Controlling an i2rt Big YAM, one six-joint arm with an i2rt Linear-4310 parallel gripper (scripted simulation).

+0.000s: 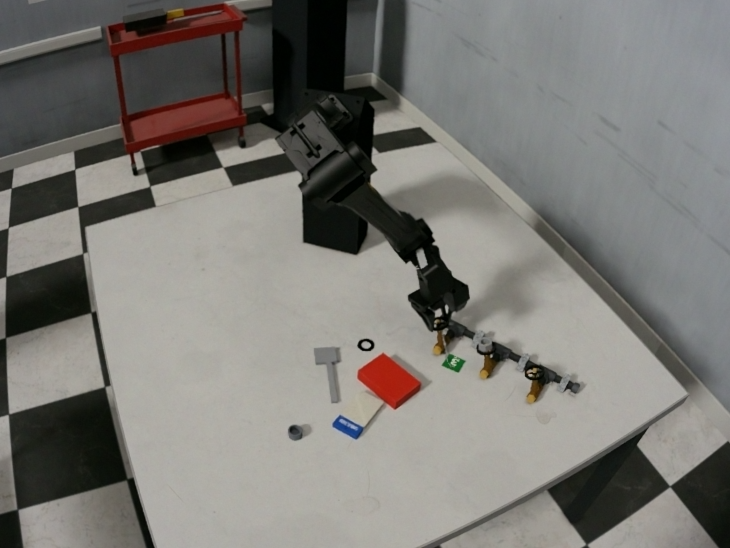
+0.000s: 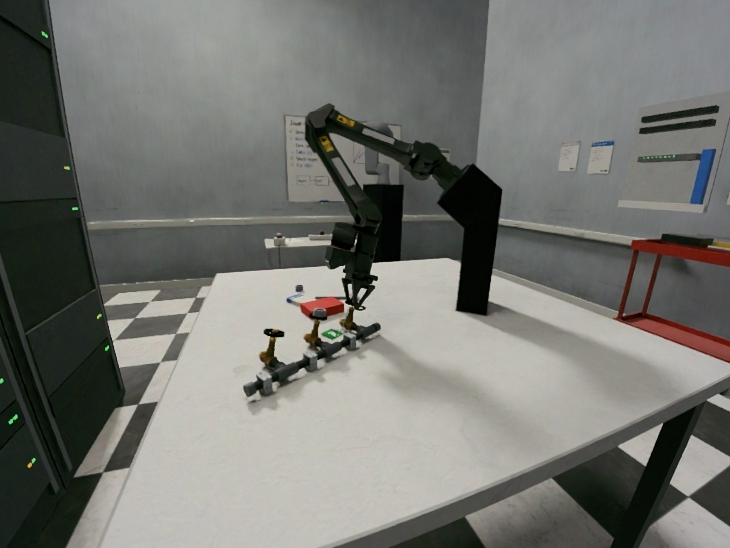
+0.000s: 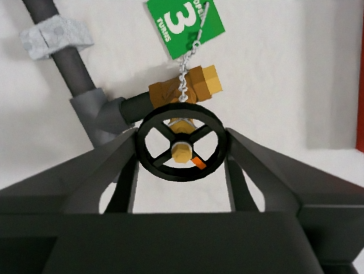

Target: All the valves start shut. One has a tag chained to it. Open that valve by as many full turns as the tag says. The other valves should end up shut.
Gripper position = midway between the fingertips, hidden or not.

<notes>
In view: my gripper (image 2: 352,306), a red box (image 1: 388,380), a card (image 1: 353,420) and a black handwheel (image 3: 155,166).
My gripper is seen too in image 1 (image 1: 438,326) and in image 3 (image 3: 181,137). Image 3 does not show the card: it is out of frame.
</notes>
